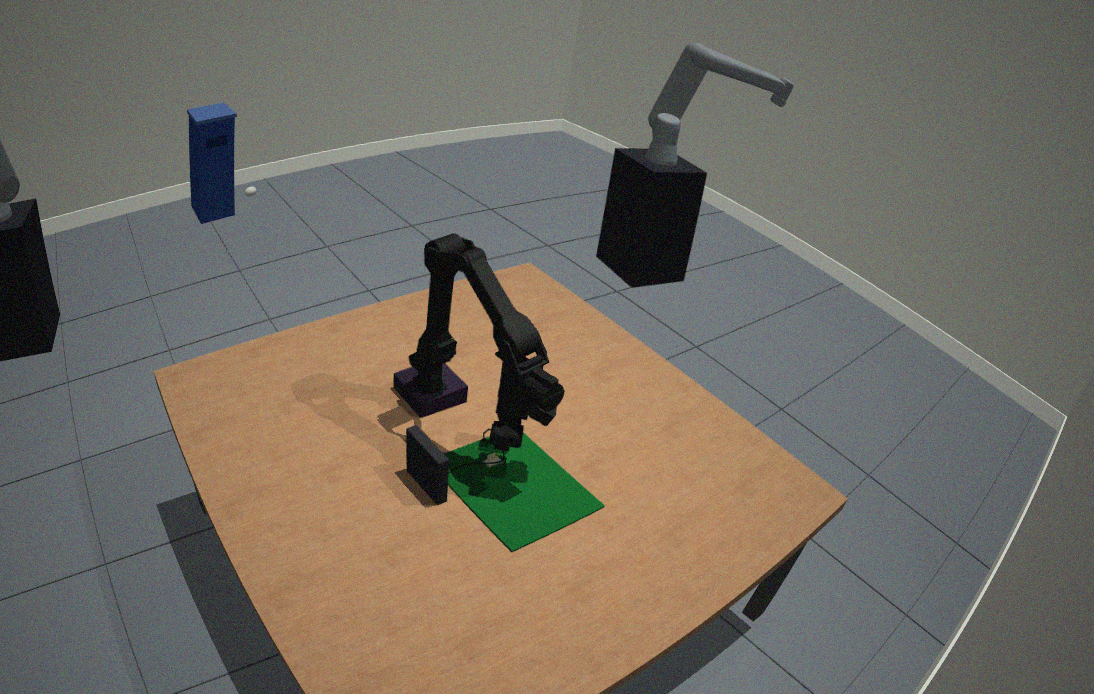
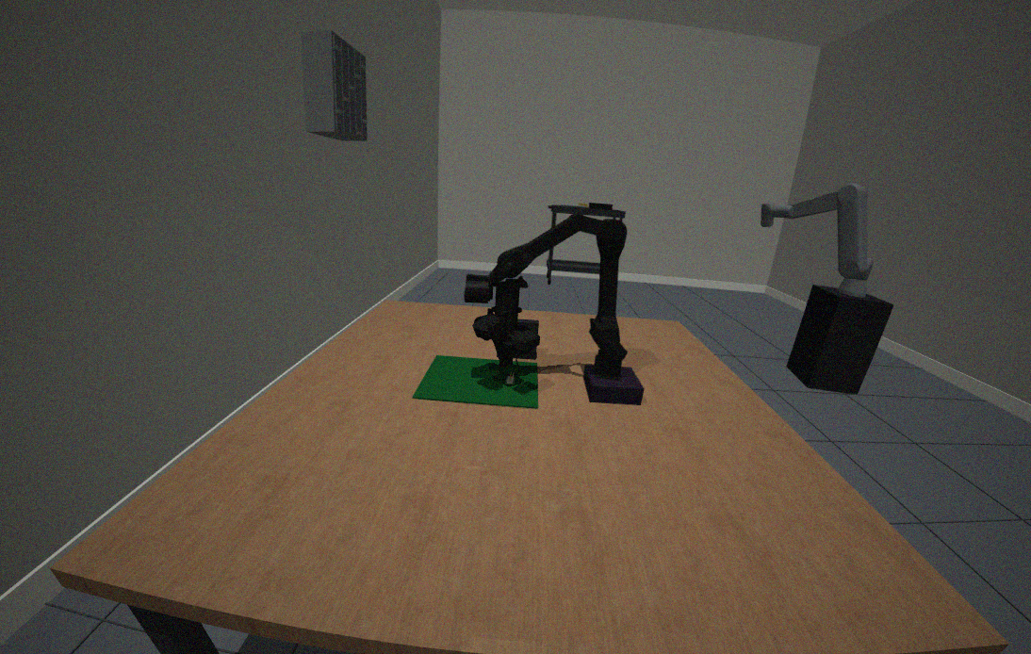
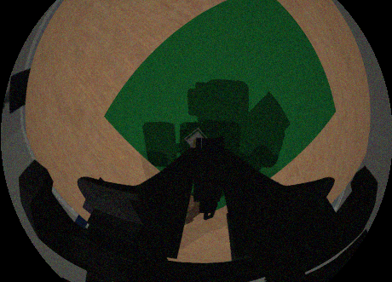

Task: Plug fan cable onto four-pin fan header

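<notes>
Right now my gripper tip is 70 mm above the white four-pin header, 20 mm to the left of it and 20 mm past it. Also, from my gripper tip: green board 80 mm below, 60 mm ahead; black square fan 180 mm to the right, 10 mm below; dark plug 10 mm to the right, 10 mm above.
</notes>
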